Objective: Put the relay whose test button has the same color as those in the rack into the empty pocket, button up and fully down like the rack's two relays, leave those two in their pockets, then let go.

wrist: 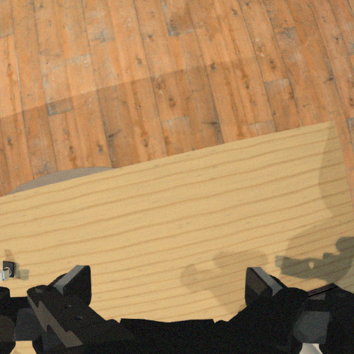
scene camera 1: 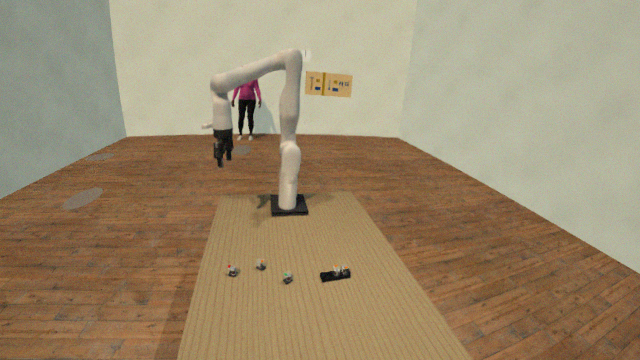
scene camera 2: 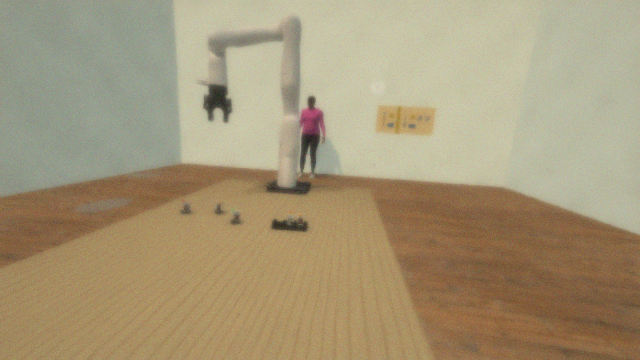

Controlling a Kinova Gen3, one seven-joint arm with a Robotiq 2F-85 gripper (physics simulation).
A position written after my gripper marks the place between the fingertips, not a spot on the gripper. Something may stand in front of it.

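Scene camera 2: my gripper point(scene camera 2: 218, 122) is visible. Wrist view: it is visible there too, my gripper point(wrist: 167, 284).
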